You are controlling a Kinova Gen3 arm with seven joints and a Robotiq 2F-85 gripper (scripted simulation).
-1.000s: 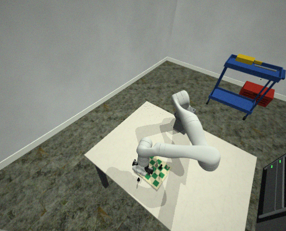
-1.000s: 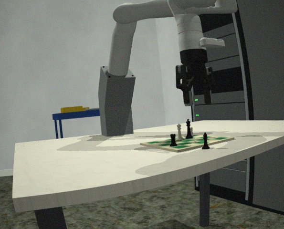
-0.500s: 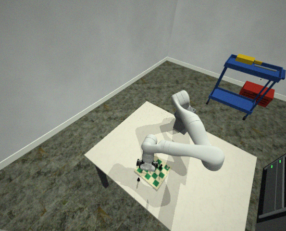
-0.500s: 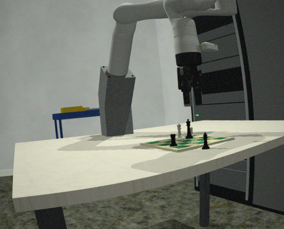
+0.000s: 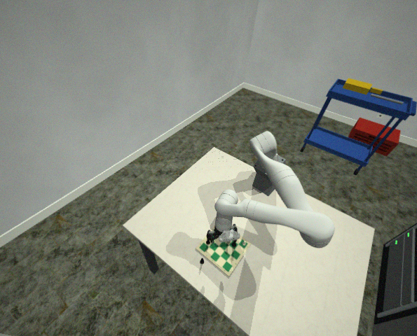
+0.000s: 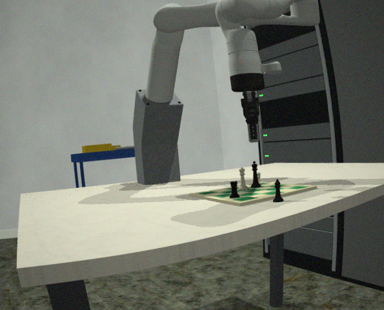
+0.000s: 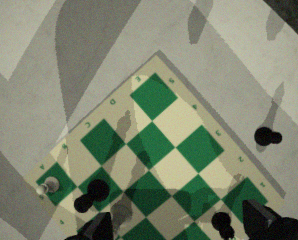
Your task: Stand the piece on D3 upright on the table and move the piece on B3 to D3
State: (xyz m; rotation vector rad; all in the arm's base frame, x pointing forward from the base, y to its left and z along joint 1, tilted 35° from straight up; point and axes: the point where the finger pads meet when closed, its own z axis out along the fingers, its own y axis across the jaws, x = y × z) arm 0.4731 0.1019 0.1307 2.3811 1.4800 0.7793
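Right now the white piece is 7 cm behind my hand and 9 cm below it. Also, from my hand: white pawn 13 cm behind, 7 cm to the left, 10 cm below; then chessboard 3 cm behind, 12 cm below; then tall black piece 8 cm behind, 3 cm to the left, 9 cm below.
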